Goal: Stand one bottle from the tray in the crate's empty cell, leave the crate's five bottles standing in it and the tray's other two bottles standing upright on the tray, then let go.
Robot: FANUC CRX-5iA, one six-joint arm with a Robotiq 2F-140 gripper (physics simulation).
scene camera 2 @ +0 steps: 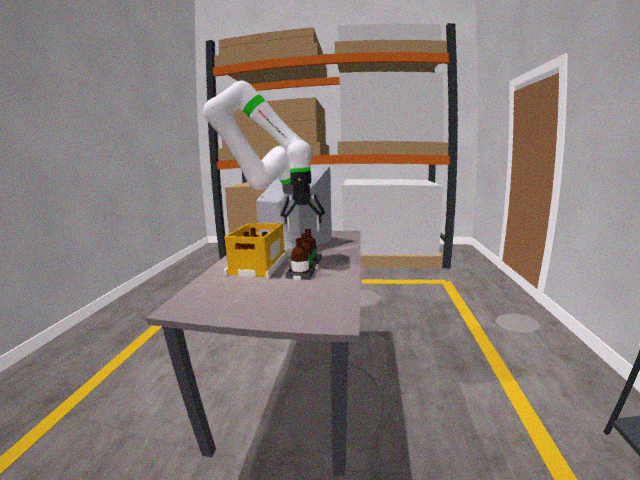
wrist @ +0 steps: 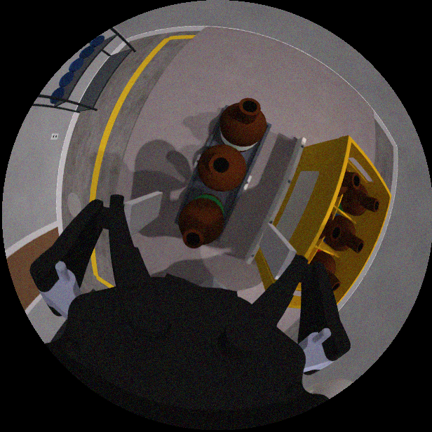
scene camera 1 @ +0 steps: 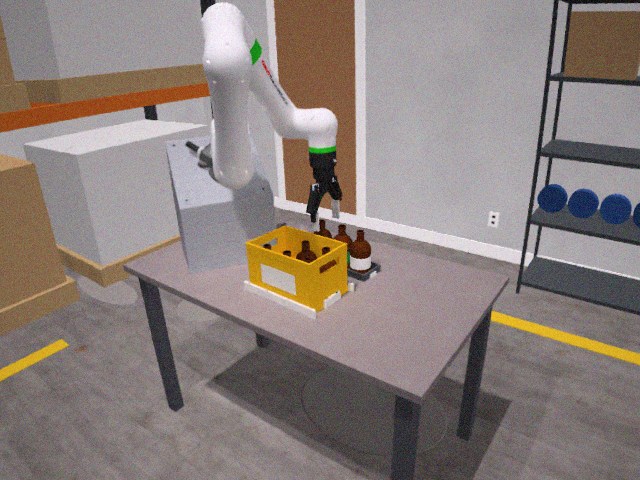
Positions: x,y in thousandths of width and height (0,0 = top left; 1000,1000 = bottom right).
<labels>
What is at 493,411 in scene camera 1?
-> The gripper.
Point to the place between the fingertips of the gripper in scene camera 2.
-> At 474,482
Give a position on a white-label bottle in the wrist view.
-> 561,288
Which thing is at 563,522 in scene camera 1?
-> A white-label bottle.
</labels>
